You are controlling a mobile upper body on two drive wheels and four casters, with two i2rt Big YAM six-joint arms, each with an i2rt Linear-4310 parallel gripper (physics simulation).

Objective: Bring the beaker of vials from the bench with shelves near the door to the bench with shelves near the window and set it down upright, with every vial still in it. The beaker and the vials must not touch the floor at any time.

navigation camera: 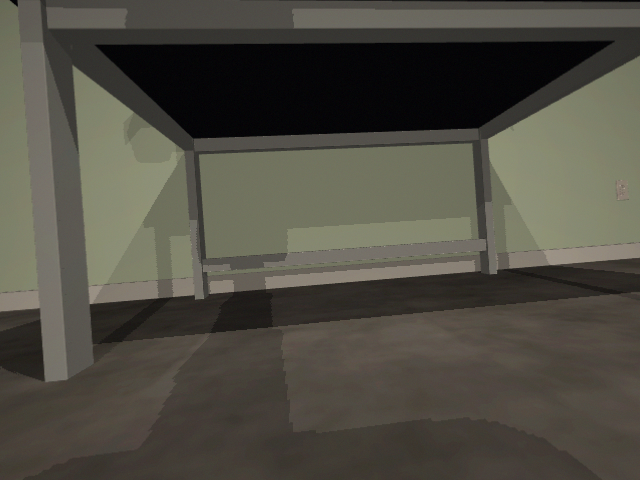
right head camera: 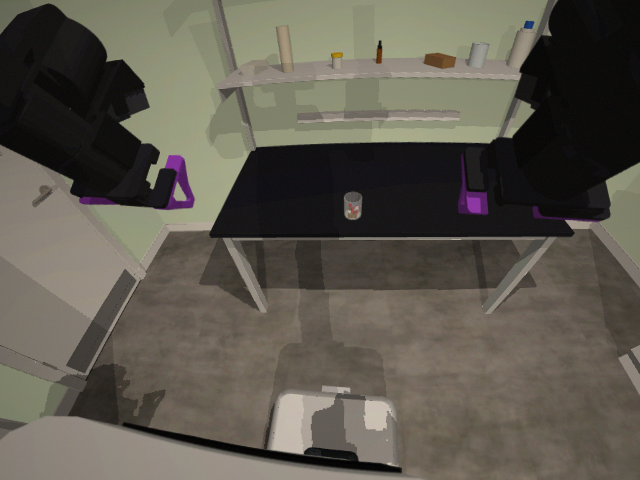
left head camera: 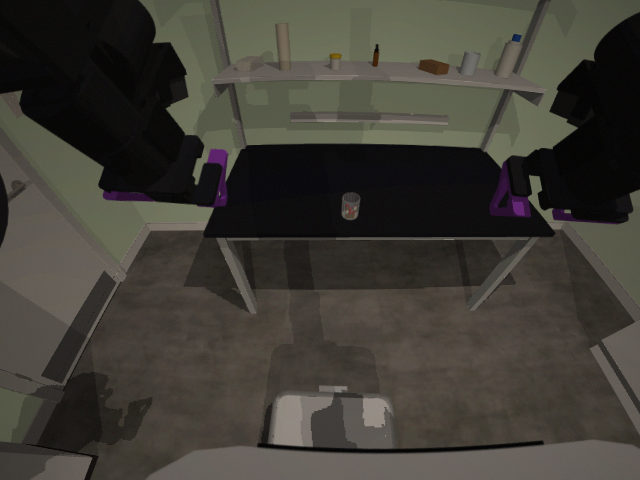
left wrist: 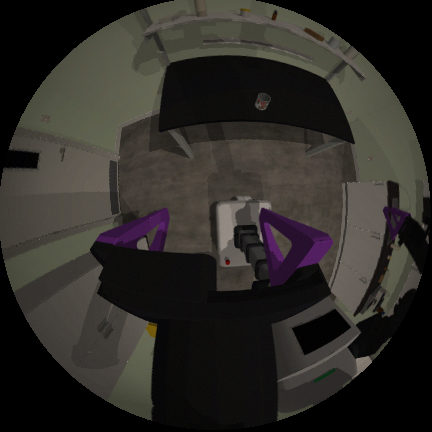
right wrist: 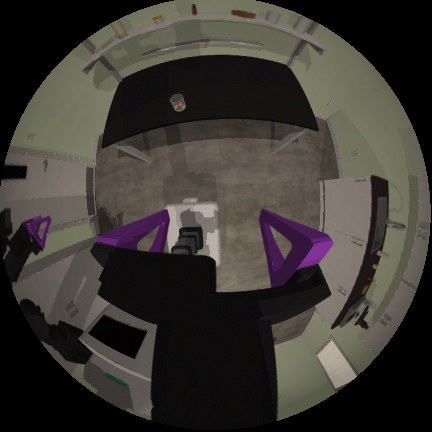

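A clear beaker stands upright near the front edge of the black bench, which has a shelf above it. Small vials with red and pale parts show inside; their number cannot be told. My left gripper is open and empty, raised to the left of the beaker. My right gripper is open and empty, raised to its right. Neither touches the beaker.
The wall shelf holds bottles, jars and a brown block. A door is at the left. The bench's front leg stands ahead. Cabinets with a dark counter stand at the right.
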